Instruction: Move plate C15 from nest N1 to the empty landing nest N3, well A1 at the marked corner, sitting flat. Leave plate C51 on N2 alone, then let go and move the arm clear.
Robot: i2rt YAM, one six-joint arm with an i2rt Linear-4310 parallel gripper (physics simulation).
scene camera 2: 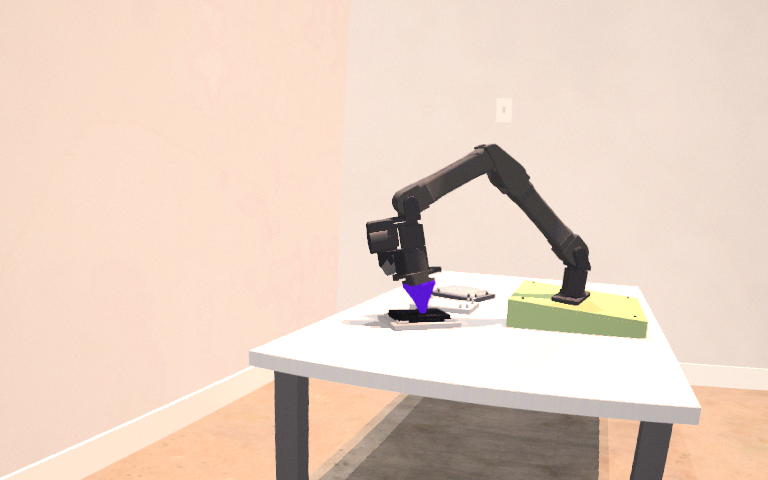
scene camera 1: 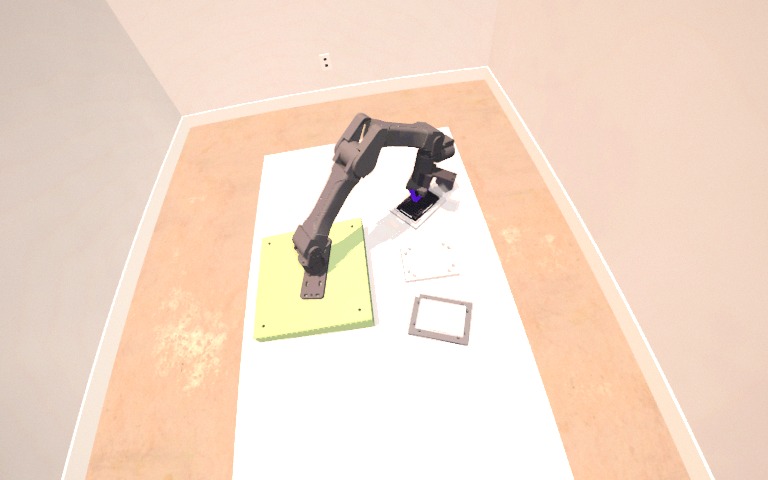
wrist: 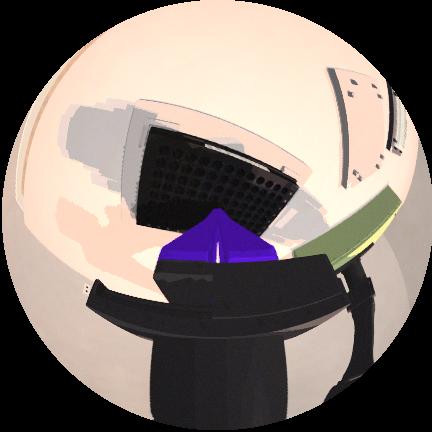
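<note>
A black plate with round wells (scene camera 1: 408,210) (scene camera 2: 400,316) (wrist: 200,172) lies on a pale nest (scene camera 1: 415,224) (scene camera 2: 424,326) (wrist: 220,132) at the table's far end in scene camera 1. My gripper (scene camera 1: 417,200) (scene camera 2: 421,311) (wrist: 217,214) is shut with its purple fingers together and nothing between them; the tips are over or at the plate's top, and contact is unclear. An empty white nest (scene camera 1: 430,277) (scene camera 2: 453,309) (wrist: 362,130) lies in the middle. A white plate (scene camera 1: 441,318) (scene camera 2: 459,290) lies on a grey nest (scene camera 1: 412,325) (scene camera 2: 485,296). Plate labels and the A1 marks are not readable.
The arm stands on a thick yellow-green base block (scene camera 1: 345,283) (scene camera 2: 577,324) (wrist: 350,227) beside the nests. The white table (scene camera 1: 396,407) (scene camera 2: 509,373) carries everything; its edge runs close behind the black plate's nest.
</note>
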